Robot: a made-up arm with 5 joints.
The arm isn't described. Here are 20 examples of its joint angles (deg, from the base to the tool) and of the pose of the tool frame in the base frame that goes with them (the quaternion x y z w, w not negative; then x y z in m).
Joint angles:
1: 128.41 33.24 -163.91 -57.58 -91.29
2: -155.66 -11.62 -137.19 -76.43 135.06
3: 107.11 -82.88 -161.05 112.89 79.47
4: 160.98 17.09 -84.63 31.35 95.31
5: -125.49 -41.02 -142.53 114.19 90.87
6: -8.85 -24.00 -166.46 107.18 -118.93
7: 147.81 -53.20 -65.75 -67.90 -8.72
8: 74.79 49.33 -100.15 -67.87 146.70
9: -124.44 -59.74 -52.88 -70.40 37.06
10: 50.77 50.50 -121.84 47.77 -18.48
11: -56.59 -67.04 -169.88 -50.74 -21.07
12: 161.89 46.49 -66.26 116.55 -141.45
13: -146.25 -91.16 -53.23 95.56 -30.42
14: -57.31 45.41 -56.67 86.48 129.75
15: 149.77 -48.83 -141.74 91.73 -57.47
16: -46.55 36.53 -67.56 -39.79 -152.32
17: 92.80 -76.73 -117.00 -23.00 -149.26
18: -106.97 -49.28 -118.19 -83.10 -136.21
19: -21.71 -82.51 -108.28 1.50 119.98
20: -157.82 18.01 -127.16 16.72 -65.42
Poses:
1: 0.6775 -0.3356 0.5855 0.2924 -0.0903 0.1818 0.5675
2: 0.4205 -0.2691 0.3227 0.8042 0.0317 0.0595 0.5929
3: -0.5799 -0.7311 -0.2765 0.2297 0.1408 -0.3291 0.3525
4: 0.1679 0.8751 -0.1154 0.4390 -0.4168 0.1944 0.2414
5: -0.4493 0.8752 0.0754 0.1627 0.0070 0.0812 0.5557
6: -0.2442 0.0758 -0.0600 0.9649 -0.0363 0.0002 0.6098
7: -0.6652 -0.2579 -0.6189 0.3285 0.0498 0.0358 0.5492
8: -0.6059 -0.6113 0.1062 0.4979 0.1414 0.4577 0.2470
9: 0.0010 -0.6958 0.0313 0.7176 -0.0213 0.0561 0.5199
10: 0.2511 0.6112 0.0018 0.7506 0.3654 0.4051 0.1603
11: -0.4627 -0.6762 0.5524 0.1536 -0.2824 0.3767 0.2174
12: 0.8841 -0.1669 -0.0156 0.4363 -0.1934 0.1066 -0.0149
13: 0.4270 -0.3565 -0.8282 0.0687 -0.0389 0.0405 0.3946
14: 0.0555 0.3539 0.7974 0.4856 0.0915 -0.1663 -0.0528
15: 0.1442 0.2503 0.9296 0.2287 0.1309 -0.0154 0.6013
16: -0.4123 0.3326 -0.2542 0.8092 0.2960 -0.3232 0.1455
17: 0.4098 -0.6963 -0.0226 0.5888 0.0413 -0.3868 0.4646
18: 0.7680 0.4862 0.3549 0.2185 0.0501 0.2622 0.4947
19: -0.6514 -0.0758 -0.7545 0.0259 -0.3453 0.1306 0.5060
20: 0.0206 -0.2128 -0.9578 0.1923 -0.3811 -0.0985 0.5332
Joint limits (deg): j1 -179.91..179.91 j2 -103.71..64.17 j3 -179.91..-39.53 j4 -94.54..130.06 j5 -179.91..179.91
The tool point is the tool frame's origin. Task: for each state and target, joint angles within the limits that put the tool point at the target. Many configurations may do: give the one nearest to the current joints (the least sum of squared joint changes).
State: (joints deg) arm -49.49 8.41 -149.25 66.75 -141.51
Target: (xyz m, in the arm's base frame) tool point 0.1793 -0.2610 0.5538
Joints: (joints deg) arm -53.64 12.87 -146.33 67.69 -141.46
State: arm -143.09 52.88 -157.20 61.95 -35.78
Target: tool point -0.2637 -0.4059 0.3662
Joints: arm -117.41 49.77 -159.30 60.77 -36.17
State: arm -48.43 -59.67 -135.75 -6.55 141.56
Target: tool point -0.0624 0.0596 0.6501
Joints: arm -49.95 -48.06 -103.55 -2.55 140.47
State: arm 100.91 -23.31 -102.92 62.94 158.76
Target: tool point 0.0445 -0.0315 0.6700
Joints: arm 113.28 -36.68 -133.22 40.61 161.31
